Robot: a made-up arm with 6 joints. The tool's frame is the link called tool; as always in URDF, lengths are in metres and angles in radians. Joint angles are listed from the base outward. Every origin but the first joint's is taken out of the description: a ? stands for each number. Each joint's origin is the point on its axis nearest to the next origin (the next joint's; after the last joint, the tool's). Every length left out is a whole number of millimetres.
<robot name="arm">
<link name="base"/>
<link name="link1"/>
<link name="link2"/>
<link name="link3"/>
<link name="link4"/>
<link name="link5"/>
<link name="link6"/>
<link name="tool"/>
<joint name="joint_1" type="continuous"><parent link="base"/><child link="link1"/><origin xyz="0.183 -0.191 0.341" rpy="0.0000 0.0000 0.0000"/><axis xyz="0 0 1"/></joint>
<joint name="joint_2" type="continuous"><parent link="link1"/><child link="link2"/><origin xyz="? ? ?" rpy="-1.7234 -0.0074 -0.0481"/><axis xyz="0 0 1"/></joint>
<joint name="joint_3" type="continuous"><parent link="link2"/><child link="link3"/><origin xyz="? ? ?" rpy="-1.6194 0.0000 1.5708"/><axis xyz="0 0 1"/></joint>
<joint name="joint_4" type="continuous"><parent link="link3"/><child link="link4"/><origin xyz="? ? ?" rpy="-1.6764 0.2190 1.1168"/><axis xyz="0 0 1"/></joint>
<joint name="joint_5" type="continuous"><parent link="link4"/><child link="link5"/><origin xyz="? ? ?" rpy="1.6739 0.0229 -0.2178"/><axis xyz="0 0 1"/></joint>
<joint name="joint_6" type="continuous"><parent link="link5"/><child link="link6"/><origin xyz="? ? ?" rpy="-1.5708 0.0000 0.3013"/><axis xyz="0 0 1"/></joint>
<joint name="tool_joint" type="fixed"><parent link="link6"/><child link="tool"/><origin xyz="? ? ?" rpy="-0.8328 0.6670 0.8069"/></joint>
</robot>
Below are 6 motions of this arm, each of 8 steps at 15 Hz.
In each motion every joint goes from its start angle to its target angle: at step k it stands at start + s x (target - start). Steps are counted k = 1, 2, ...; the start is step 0. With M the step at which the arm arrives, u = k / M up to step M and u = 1 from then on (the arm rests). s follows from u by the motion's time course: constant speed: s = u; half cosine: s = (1 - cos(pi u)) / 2; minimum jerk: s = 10 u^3 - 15 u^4 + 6 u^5.
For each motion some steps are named. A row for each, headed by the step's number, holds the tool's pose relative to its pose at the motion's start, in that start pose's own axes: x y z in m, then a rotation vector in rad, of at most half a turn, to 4 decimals.
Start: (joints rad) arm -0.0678 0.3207 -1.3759 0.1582 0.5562 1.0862
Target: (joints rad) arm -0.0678 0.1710 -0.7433 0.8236 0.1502 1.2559
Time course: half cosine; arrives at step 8
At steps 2, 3, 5, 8:
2: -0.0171 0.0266 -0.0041 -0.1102 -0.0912 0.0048
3: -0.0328 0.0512 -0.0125 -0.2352 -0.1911 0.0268
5: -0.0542 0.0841 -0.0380 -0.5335 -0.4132 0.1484
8: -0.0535 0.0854 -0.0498 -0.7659 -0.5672 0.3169

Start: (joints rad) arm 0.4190 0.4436 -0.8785 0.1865 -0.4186 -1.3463
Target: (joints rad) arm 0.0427 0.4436 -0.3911 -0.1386 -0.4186 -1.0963
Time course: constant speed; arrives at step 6
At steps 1, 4, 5, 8:
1: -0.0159 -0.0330 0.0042 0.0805 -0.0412 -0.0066
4: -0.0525 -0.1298 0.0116 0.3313 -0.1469 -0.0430
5: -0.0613 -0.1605 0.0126 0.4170 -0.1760 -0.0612
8: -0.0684 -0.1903 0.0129 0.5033 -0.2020 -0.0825

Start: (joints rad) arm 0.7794 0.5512 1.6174 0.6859 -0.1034 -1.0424
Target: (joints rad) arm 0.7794 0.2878 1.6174 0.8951 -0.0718 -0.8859
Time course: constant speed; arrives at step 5
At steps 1, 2, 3, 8:
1: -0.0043 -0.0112 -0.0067 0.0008 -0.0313 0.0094
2: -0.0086 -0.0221 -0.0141 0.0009 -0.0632 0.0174
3: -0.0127 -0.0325 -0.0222 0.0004 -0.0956 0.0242
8: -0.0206 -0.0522 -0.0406 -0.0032 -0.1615 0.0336

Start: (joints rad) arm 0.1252 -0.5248 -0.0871 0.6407 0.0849 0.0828
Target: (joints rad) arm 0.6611 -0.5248 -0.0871 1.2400 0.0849 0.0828
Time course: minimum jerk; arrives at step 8
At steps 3, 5, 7, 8:
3: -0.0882 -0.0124 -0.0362 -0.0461 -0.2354 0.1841
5: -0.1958 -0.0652 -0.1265 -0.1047 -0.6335 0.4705
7: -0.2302 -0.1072 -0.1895 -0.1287 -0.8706 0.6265
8: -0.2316 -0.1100 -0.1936 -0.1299 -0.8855 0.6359

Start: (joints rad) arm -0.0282 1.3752 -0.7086 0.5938 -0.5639 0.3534
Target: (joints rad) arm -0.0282 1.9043 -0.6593 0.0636 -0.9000 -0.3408
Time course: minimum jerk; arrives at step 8
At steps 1, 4, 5, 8:
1: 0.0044 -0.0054 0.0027 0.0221 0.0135 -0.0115
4: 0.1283 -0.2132 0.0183 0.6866 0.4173 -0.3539
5: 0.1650 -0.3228 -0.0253 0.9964 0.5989 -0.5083
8: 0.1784 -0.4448 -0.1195 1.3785 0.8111 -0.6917

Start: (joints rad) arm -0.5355 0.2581 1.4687 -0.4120 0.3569 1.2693
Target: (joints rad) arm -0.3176 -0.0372 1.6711 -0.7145 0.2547 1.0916
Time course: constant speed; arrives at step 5
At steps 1, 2, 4, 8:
1: -0.0018 0.0048 0.0157 0.0953 0.0961 -0.0950
2: -0.0022 0.0059 0.0287 0.1964 0.1880 -0.1907
4: -0.0019 -0.0022 0.0449 0.4147 0.3593 -0.3821
8: -0.0029 -0.0110 0.0475 0.5317 0.4391 -0.4765

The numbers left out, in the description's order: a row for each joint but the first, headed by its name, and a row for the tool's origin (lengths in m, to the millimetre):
joint_2: 0.163 0.049 0.000
joint_3: 0.137 -0.108 0.000
joint_4: -0.149 -0.105 0.000
joint_5: 0.126 0.114 0.000
joint_6: -0.122 0.305 0.000
tool: -0.244 0.001 0.000

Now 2 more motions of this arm.
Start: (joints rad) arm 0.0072 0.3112 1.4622 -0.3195 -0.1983 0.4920
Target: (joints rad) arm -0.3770 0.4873 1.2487 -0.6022 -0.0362 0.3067
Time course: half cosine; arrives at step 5
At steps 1, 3, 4, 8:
1: 0.0308 -0.0026 0.0125 0.0118 0.0618 0.0099
3: 0.2319 -0.0007 0.0553 0.0475 0.4403 0.0624
4: 0.3293 0.0117 0.0543 0.0429 0.6164 0.0833
8: 0.3668 0.0186 0.0502 0.0375 0.6843 0.0910

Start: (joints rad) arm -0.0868 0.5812 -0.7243 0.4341 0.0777 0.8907
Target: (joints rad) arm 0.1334 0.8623 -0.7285 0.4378 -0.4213 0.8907
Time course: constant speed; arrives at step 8
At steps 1, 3, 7, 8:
1: 0.0134 -0.0227 -0.0095 0.0595 -0.0053 0.0473
3: 0.0443 -0.0646 -0.0333 0.1810 -0.0108 0.1350
7: 0.1164 -0.1303 -0.0997 0.4326 -0.0027 0.2804
8: 0.1351 -0.1423 -0.1198 0.4968 0.0029 0.3099

